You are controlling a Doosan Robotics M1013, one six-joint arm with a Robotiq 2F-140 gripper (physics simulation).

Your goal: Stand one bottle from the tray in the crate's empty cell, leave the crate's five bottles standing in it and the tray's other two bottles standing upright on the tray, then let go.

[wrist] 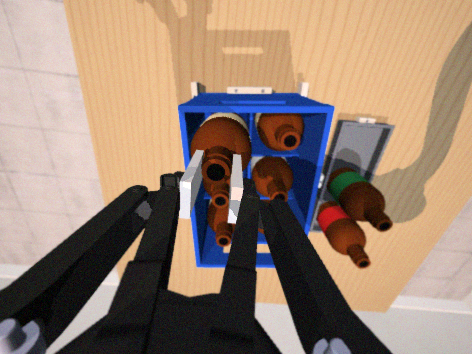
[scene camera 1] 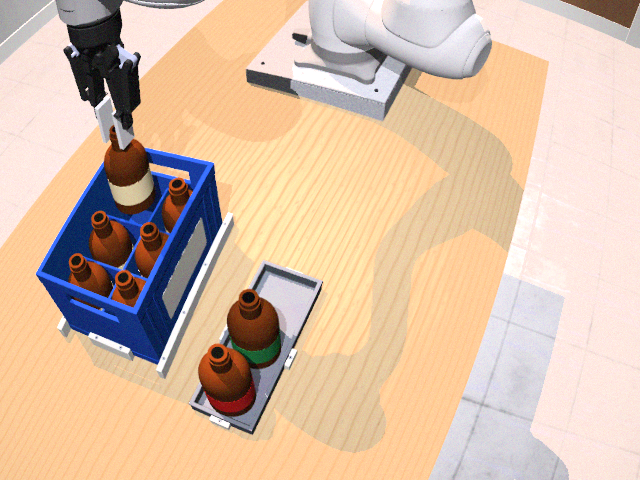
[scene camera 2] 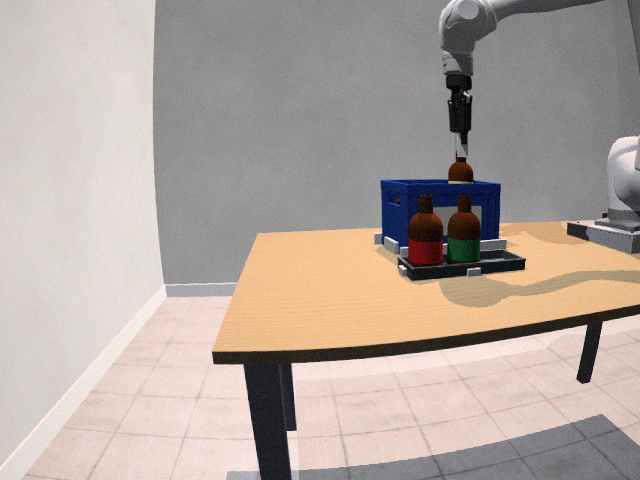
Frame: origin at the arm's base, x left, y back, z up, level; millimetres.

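Seen in the pictures: gripper, fingertip midpoint: (wrist: 217,166) (scene camera 1: 118,139) (scene camera 2: 460,157); arm's base, link origin: (scene camera 1: 347,52) (scene camera 2: 630,226).
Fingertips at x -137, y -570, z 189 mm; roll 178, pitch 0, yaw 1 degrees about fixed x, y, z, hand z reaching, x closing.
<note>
Offsets run from my fingertips to a thing's top centre. Level surfaces: height alone.
My gripper (scene camera 1: 115,135) (scene camera 2: 461,149) (wrist: 217,166) is shut on the neck of the cream-labelled brown bottle @[dx +1, dy +0, dz +21 mm] (scene camera 1: 129,167) (scene camera 2: 460,170) (wrist: 220,137). The bottle looks about upright, its lower part inside a corner cell of the blue crate @[dx +54, dy -82, dz -66 mm] (scene camera 1: 118,330) (scene camera 2: 392,222) (wrist: 255,108), its shoulder above the rim. Its base is hidden in the wrist view and scene camera 2. Several brown bottles stand in the other cells. The green-labelled bottle @[dx +282, dy -105, dz -81 mm] (scene camera 1: 253,328) (scene camera 2: 464,227) (wrist: 357,195) and the red-labelled bottle @[dx +284, dy -194, dz -81 mm] (scene camera 1: 224,377) (scene camera 2: 425,229) (wrist: 342,232) stand upright on the grey tray @[dx +283, dy -104, dz -215 mm] (scene camera 1: 294,289) (scene camera 2: 516,264) (wrist: 360,140).
White strips (scene camera 1: 199,289) (wrist: 249,90) edge the crate on the wooden table @[dz -241 mm] (scene camera 1: 320,217) (scene camera 2: 310,299) (wrist: 135,150). The crate's dividers and neighbouring bottles are close around the held bottle. The white arm base (scene camera 1: 330,93) stands at the back of the table in scene camera 1.
</note>
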